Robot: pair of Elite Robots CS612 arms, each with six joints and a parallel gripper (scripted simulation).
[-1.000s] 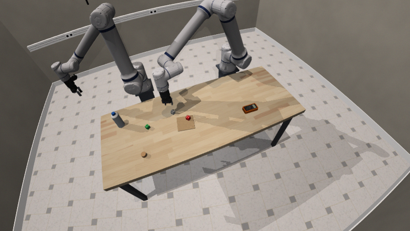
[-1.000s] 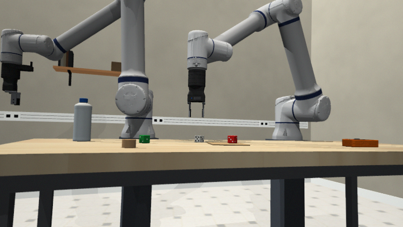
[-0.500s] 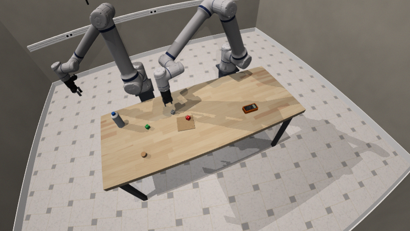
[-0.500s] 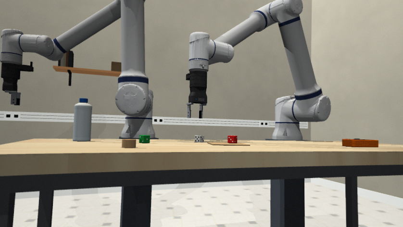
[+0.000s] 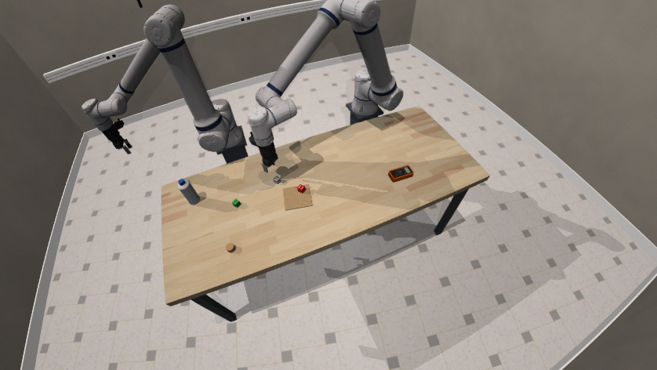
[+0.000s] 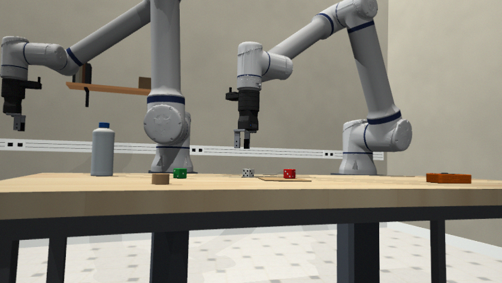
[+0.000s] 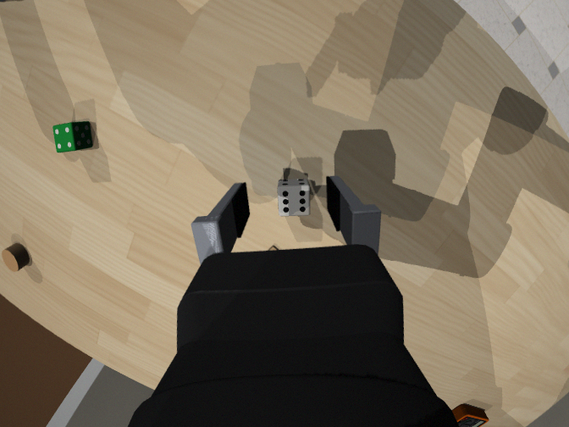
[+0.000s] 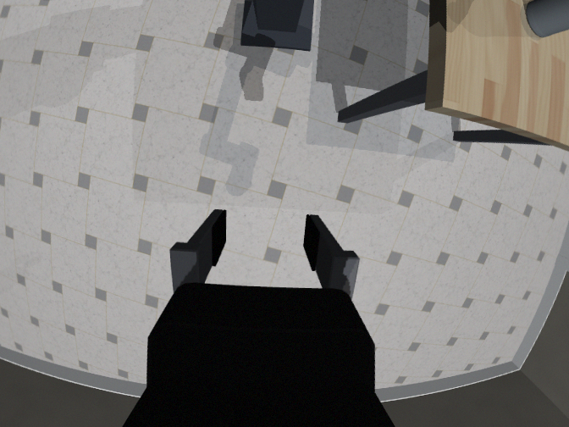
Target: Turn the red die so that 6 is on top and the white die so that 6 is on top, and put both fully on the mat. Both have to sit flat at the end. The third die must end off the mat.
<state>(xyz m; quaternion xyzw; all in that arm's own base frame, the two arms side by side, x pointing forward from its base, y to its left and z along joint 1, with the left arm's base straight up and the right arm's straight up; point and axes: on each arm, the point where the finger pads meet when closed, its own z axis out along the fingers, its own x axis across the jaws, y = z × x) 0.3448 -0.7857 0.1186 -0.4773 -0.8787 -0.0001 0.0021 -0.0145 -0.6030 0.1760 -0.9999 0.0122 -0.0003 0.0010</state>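
Note:
Right now my left hand is 100 mm above the white die, 20 mm to the right of it and 20 mm short of it. Round my left hand: red die (130 mm to the left, 120 mm ahead, 100 mm below); then brown mat (160 mm ahead, 120 mm below, 100 mm to the left); then green die (220 mm to the right, 100 mm below, 100 mm ahead).

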